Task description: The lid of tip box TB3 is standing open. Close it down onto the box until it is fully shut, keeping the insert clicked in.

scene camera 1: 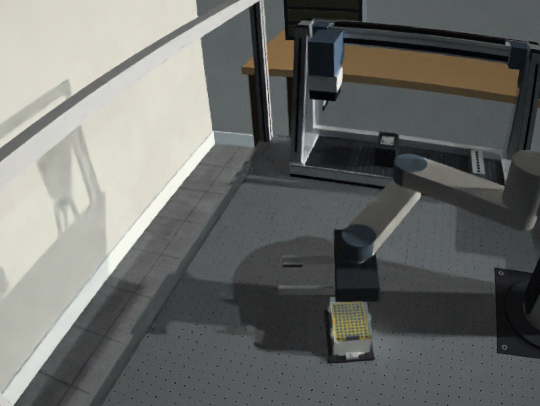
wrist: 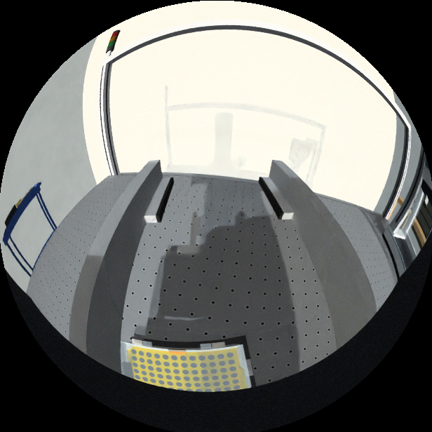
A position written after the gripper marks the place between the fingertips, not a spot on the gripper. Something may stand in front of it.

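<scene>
You'd find the gripper (scene camera 1: 280, 274) together with a clear lid (scene camera 1: 350, 320), and the wrist view has the lid (wrist: 224, 368) and the gripper (wrist: 216, 168) as well.
</scene>
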